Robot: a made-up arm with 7 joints. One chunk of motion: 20 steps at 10 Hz.
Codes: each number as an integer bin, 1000 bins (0 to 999) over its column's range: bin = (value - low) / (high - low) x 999, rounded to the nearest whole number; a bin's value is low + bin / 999 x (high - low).
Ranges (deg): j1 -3..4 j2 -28..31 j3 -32..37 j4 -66..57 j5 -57..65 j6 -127..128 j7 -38..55
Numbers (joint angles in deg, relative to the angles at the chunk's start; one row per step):
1: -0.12 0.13 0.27 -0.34 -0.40 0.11 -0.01
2: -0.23 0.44 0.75 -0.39 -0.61 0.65 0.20
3: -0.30 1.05 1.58 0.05 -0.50 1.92 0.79
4: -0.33 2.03 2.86 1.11 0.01 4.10 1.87
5: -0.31 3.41 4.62 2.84 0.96 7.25 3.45
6: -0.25 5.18 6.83 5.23 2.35 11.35 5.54
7: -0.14 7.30 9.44 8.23 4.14 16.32 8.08
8: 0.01 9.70 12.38 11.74 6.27 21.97 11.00
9: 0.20 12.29 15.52 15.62 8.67 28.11 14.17
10: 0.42 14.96 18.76 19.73 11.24 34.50 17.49
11: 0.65 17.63 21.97 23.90 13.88 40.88 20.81
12: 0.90 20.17 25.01 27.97 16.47 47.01 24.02
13: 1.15 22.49 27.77 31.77 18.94 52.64 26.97
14: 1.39 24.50 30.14 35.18 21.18 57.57 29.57
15: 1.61 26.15 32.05 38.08 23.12 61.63 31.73
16: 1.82 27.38 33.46 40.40 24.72 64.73 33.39
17: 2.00 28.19 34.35 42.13 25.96 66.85 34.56
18: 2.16 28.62 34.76 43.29 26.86 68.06 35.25
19: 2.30 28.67 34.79 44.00 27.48 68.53 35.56
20: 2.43 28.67 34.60 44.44 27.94 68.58 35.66
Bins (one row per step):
1: 411 476 467 533 463 498 408
2: 395 482 474 533 462 500 410
3: 385 492 486 536 463 505 417
4: 381 508 505 545 467 514 428
5: 384 532 530 559 475 526 445
6: 392 562 562 579 486 542 468
7: 408 598 600 603 501 561 495
8: 430 638 643 631 518 584 526
9: 457 682 688 663 538 608 560
10: 488 727 735 696 559 633 596
11: 521 773 781 730 580 658 632
12: 557 816 825 763 602 682 666
13: 592 855 865 794 622 704 698
14: 627 889 900 822 640 723 726
15: 658 917 927 845 656 739 749
16: 688 938 948 864 669 751 767
17: 714 951 961 878 679 759 779
18: 736 959 967 888 687 764 787
19: 756 960 967 893 692 766 790
20: 775 960 964 897 696 766 791

